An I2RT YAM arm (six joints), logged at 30 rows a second.
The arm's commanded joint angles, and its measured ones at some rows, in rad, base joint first. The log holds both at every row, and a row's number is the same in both.
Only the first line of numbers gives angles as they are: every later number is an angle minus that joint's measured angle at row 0.
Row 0, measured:
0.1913 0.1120 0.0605 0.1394 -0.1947 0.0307
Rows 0 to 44, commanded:
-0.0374 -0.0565 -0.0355 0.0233 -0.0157 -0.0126
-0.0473 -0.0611 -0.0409 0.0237 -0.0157 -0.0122
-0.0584 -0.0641 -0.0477 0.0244 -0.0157 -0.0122
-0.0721 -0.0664 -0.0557 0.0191 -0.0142 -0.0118
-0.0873 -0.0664 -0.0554 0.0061 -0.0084 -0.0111
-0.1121 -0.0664 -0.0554 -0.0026 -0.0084 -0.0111
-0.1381 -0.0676 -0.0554 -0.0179 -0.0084 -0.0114
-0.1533 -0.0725 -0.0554 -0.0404 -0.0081 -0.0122
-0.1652 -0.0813 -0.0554 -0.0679 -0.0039 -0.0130
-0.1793 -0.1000 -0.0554 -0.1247 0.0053 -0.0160
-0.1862 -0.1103 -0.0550 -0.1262 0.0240 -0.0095
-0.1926 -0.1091 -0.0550 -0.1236 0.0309 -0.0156
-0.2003 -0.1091 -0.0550 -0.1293 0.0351 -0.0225
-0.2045 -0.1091 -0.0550 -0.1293 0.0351 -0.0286
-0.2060 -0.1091 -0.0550 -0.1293 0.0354 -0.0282
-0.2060 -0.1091 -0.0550 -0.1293 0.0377 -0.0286
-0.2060 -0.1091 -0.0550 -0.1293 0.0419 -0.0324
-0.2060 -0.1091 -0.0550 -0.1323 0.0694 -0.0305
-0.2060 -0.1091 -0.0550 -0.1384 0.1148 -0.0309
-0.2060 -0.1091 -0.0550 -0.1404 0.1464 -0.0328
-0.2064 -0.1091 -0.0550 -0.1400 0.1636 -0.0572
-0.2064 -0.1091 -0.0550 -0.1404 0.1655 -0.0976
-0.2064 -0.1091 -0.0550 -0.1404 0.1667 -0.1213
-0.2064 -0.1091 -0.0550 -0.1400 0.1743 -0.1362
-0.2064 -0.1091 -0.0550 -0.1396 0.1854 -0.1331
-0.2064 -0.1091 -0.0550 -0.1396 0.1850 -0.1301
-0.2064 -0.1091 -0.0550 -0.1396 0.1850 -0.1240
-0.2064 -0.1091 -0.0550 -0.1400 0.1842 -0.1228
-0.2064 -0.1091 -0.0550 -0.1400 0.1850 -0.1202
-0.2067 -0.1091 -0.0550 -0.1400 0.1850 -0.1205
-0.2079 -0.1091 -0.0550 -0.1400 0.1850 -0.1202
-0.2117 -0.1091 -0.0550 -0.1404 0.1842 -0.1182
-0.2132 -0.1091 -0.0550 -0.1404 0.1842 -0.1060
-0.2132 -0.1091 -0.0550 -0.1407 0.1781 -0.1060
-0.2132 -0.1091 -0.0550 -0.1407 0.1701 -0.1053
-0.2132 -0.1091 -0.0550 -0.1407 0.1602 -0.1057
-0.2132 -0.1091 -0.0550 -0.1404 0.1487 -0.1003
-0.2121 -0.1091 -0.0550 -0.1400 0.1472 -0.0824
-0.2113 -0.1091 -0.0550 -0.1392 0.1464 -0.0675
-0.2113 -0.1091 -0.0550 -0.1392 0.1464 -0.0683
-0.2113 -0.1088 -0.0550 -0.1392 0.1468 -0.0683
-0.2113 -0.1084 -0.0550 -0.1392 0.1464 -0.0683
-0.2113 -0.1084 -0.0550 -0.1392 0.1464 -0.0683
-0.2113 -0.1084 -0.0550 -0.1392 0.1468 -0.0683
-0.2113 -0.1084 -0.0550 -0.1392 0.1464 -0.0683
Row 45, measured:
-0.2083 -0.0927 -0.0542 -0.1404 0.1617 -0.0835
